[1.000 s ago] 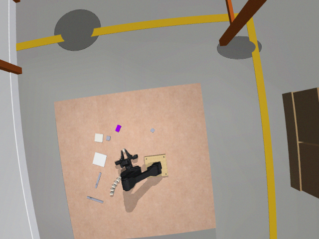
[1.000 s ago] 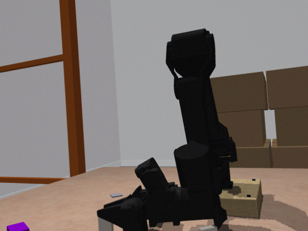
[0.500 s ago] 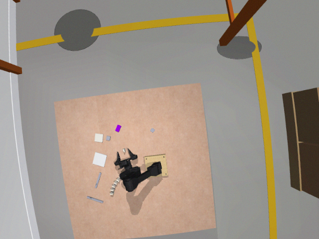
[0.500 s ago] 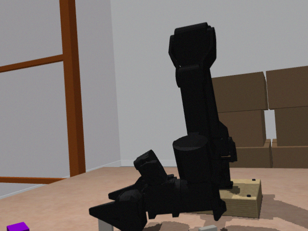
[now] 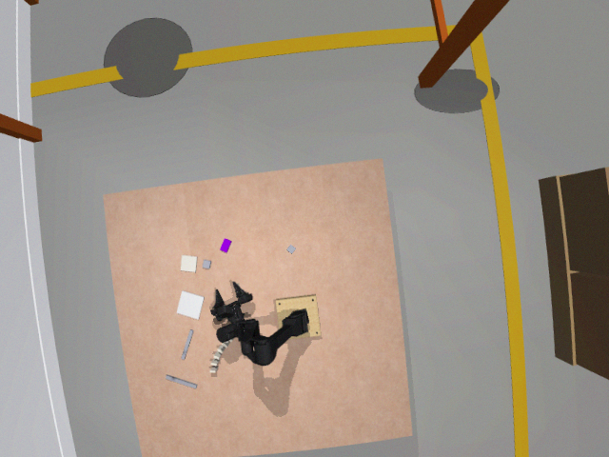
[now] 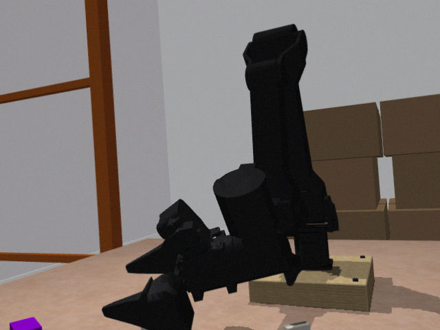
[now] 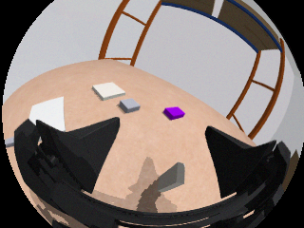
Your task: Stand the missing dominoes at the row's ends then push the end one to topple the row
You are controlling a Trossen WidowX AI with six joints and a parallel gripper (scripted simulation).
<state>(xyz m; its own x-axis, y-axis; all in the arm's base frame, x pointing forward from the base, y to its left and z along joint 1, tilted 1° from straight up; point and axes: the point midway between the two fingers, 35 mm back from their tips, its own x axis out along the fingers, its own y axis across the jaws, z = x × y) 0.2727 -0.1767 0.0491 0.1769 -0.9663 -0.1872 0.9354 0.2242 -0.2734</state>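
My gripper tip is 20 mm past the purple block, 160 mm to the left of it and 70 mm above it. The rest, counted from my gripper tip: small grey tile (300 mm behind, 80 mm to the right, 70 mm below).
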